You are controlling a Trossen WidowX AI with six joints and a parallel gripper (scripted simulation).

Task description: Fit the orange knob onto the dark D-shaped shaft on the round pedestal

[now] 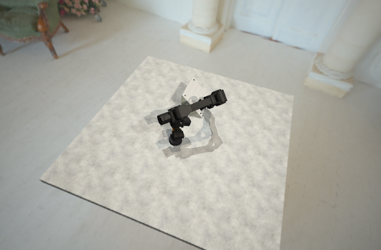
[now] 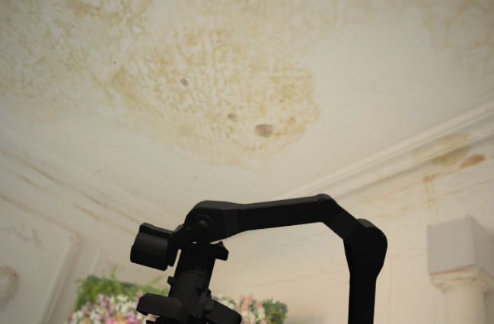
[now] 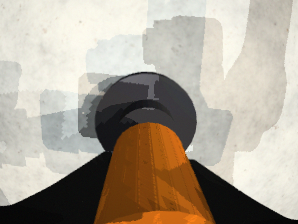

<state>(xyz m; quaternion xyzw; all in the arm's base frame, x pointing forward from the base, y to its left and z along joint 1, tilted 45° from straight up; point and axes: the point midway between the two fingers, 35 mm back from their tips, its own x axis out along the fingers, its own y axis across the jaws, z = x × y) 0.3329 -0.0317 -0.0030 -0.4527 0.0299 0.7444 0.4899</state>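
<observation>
Now: the orange knob 20 mm above my gripper tip. Round my gripper tip: dark round pedestal 40 mm below.
</observation>
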